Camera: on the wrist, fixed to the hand. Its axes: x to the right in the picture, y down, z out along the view.
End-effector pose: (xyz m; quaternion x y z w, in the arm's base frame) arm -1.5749 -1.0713 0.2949 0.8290 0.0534 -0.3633 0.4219
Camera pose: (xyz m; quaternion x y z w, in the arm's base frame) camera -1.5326 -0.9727 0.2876 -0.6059 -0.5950 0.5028 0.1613
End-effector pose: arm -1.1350 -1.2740 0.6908 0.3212 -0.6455 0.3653 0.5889
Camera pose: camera -1.0440 -1.2212 0.7133 0.7753 -0.0736 -0.0445 0.6257
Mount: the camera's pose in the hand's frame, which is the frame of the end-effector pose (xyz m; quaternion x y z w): 0.0141 -0.0511 -0.0936 0.2000 0.0630 -0.7316 0.6487
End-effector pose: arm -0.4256 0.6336 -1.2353 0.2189 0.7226 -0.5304 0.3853
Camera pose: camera -0.5016 0.7024 -1.2027 0.2762 -0.5471 0.7567 0.2274
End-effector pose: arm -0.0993 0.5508 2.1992 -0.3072 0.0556 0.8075 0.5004
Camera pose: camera -0.0194 0.5497 2.1272 -0.1908 0.0043 0.1273 0.9733
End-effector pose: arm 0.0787 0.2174 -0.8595 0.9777 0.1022 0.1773 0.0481
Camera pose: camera 0.0489 0.2757 -0.7741 -0.5579 -0.8200 -0.1210 0.0411
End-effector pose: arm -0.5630 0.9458 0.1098 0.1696 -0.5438 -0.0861 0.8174
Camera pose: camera -0.4693 0.9110 0.0701 0.6767 -0.1944 -0.5344 0.4676
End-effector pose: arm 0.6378 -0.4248 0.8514 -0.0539 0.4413 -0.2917 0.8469
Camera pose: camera 0.5483 -0.4590 0.8025 -0.1701 0.2419 -0.9005 0.3190
